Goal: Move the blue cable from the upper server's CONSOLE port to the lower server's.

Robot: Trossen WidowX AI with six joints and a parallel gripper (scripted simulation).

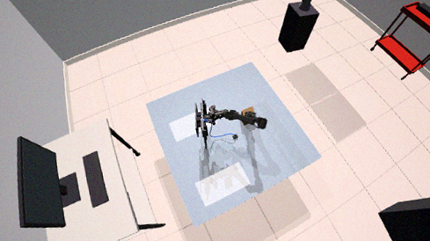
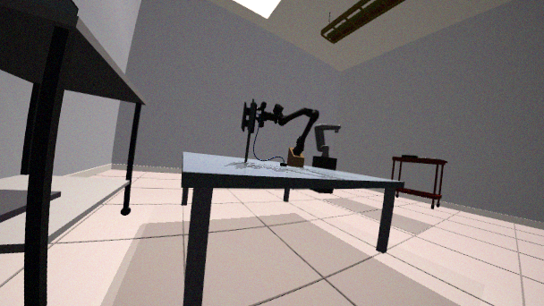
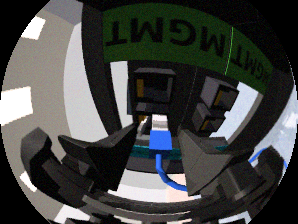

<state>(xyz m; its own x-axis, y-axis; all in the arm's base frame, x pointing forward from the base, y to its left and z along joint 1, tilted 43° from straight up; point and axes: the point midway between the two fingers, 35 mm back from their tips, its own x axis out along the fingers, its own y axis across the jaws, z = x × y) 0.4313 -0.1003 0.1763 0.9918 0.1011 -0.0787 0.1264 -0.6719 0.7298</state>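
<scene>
Right now the blue plug is 1 cm above my gripper tip.
</scene>
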